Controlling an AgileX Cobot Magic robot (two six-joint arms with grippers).
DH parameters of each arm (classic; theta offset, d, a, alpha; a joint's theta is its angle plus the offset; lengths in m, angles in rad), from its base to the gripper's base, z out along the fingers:
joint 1: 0 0.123 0 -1.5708
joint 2: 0.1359 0 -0.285 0
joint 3: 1.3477 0 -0.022 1.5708
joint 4: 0 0.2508 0 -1.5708
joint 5: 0 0 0.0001 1.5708
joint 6: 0 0.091 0 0
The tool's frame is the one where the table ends.
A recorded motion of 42 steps. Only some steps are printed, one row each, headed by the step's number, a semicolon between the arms.
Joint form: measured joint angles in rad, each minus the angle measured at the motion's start. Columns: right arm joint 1, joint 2, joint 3, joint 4, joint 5, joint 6; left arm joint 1, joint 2, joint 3, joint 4, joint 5, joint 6.
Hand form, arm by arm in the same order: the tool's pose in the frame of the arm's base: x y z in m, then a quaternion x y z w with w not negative. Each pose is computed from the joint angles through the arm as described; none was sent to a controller.
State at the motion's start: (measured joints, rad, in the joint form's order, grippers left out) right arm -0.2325 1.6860 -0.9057 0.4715 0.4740 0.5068; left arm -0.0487 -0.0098 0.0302 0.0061 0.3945 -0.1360
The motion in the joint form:
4: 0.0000 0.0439 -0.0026 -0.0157 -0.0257 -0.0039; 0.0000 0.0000 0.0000 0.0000 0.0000 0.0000
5: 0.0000 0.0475 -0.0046 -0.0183 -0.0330 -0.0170; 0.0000 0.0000 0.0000 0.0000 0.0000 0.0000
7: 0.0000 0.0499 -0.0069 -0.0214 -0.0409 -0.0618; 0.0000 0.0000 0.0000 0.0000 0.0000 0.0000
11: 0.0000 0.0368 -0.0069 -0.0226 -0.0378 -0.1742; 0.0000 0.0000 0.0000 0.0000 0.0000 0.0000
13: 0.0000 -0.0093 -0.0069 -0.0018 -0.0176 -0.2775; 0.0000 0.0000 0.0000 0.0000 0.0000 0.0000
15: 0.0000 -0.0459 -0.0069 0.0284 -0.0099 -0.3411; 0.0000 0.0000 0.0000 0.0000 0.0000 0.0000
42: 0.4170 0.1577 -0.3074 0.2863 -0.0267 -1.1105; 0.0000 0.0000 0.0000 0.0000 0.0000 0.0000
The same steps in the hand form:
4: 0.3162 -0.0570 0.1627 0.51241 0.82694 0.15943 0.16789; 0.0521 -0.0023 0.1682 -0.03387 0.81227 -0.05112 0.58005
5: 0.3172 -0.0576 0.1622 0.50651 0.83019 0.15714 0.17189; 0.0521 -0.0023 0.1682 -0.03387 0.81227 -0.05112 0.58005
7: 0.3183 -0.0583 0.1621 0.48700 0.84117 0.15204 0.17931; 0.0521 -0.0023 0.1682 -0.03387 0.81227 -0.05112 0.58005
11: 0.3176 -0.0580 0.1662 0.43727 0.86680 0.14307 0.19230; 0.0521 -0.0023 0.1682 -0.03387 0.81227 -0.05112 0.58005
13: 0.3143 -0.0557 0.1807 0.39409 0.88261 0.14510 0.21128; 0.0521 -0.0023 0.1682 -0.03387 0.81227 -0.05112 0.58005
15: 0.3122 -0.0538 0.1925 0.37233 0.88657 0.15127 0.22909; 0.0521 -0.0023 0.1682 -0.03387 0.81227 -0.05112 0.58005
42: 0.3830 0.0991 0.2067 -0.08901 0.92716 0.18796 0.31164; 0.0521 -0.0023 0.1682 -0.03387 0.81227 -0.05112 0.58005

